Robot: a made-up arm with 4 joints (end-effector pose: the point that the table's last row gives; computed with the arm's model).
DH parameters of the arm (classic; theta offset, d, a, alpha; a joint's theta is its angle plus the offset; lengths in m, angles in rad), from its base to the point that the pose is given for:
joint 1: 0 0.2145 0.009 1.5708
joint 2: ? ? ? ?
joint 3: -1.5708 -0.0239 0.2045 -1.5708
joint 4: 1.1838 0 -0.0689 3.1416
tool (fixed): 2.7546 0.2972 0 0
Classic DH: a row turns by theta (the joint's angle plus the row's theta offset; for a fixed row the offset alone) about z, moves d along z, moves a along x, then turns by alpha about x.
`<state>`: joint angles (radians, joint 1 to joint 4).
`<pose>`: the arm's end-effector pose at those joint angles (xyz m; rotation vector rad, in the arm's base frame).
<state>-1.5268 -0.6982 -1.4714 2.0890</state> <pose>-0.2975 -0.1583 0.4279 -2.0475 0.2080 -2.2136</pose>
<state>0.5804 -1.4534 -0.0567 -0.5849</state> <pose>0.6065 -0.4433 0.2295 -0.0454 1.5313 0.9840</pose>
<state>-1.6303 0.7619 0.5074 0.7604</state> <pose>-0.9145 0.0842 0.3133 0.1498 -1.0660 -2.0131</pose>
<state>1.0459 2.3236 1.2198 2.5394</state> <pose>0.9118 -0.3053 0.3020 1.5871 0.9002 0.3814</pose>
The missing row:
joint 2: -1.5708 0.5728 0.05 -1.5708
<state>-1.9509 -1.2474 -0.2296 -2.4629</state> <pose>-0.7279 0.0245 0.3892 1.1350 -0.5869 0.5848</pose>
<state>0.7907 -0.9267 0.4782 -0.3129</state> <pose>0.7028 -0.5007 0.2756 0.2215 1.0142 0.7852</pose>
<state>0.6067 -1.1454 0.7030 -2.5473</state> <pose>0.5355 -0.7362 0.3198 1.6467 0.1376 2.2309</pose>
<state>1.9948 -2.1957 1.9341 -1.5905</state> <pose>0.8095 0.1522 0.4242 0.6021 1.2917 0.9365</pose>
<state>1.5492 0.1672 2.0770 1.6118</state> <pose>0.7037 0.0648 -0.2092 0.0820 2.0704 0.1352</pose>
